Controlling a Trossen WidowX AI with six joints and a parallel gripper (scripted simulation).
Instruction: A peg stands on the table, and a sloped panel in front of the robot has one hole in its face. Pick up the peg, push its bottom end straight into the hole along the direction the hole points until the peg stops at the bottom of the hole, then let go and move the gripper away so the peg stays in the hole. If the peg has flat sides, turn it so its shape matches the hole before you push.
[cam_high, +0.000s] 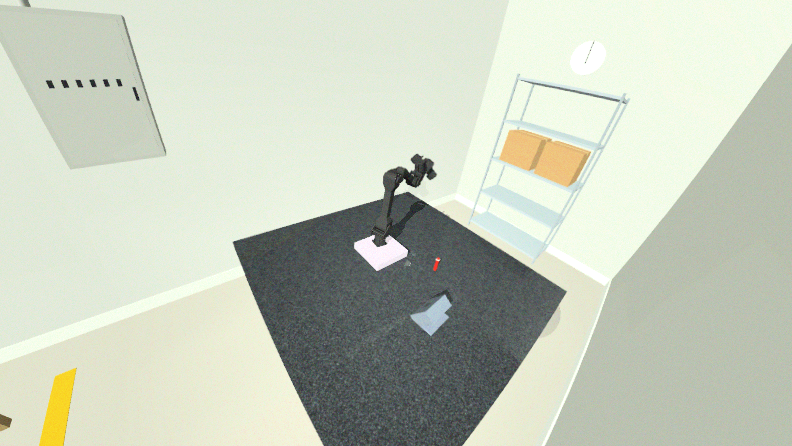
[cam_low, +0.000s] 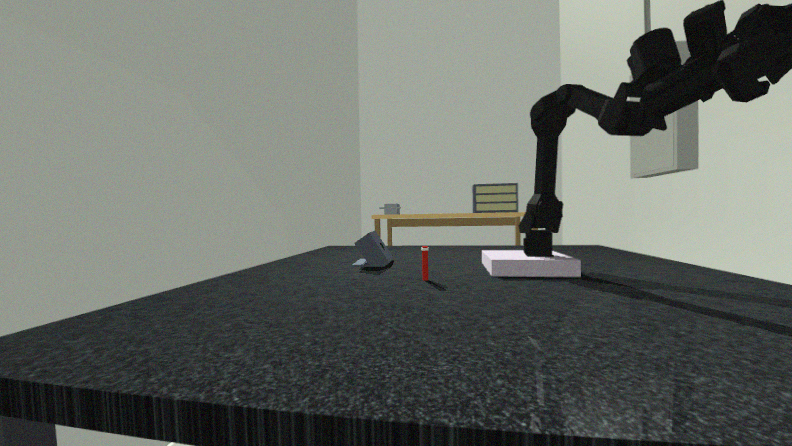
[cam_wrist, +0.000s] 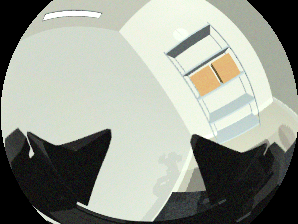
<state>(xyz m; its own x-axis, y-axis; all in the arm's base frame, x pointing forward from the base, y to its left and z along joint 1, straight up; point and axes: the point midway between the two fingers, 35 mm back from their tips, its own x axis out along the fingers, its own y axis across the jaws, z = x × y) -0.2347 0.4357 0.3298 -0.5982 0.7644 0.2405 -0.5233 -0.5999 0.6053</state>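
Right now the red peg is 530 mm ahead of my gripper tip, 270 mm to the right of it and 320 mm below it. From my gripper tip the other things lie so: sloped grey panel: 740 mm ahead, 480 mm to the right, 340 mm below.
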